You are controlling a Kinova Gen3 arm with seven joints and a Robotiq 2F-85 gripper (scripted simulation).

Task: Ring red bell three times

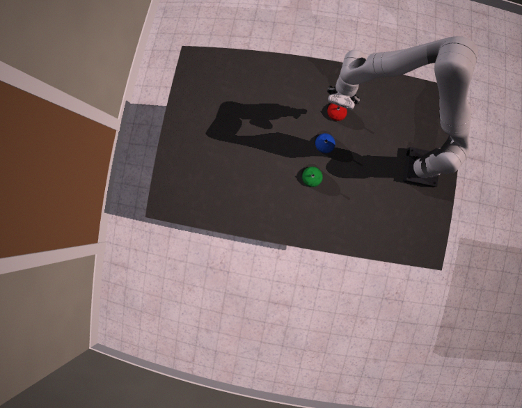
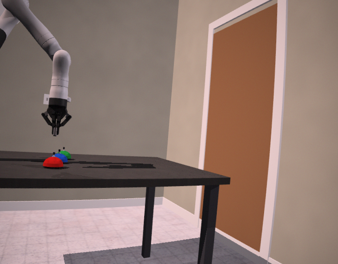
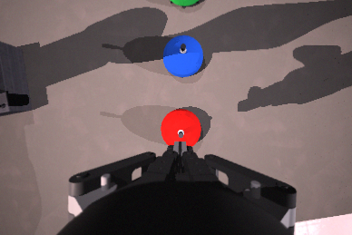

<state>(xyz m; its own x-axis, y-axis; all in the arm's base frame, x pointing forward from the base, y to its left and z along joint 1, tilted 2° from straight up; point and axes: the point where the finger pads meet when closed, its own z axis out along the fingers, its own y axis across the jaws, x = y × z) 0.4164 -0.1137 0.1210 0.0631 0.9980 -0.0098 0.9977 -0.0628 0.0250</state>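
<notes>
Now: hand 11 cm above the red bell. The rest, counted from my hand: blue bell: 15 cm to the left, 11 cm below, 1 cm ahead; green bell: 30 cm to the left, 11 cm below, 2 cm ahead.
</notes>
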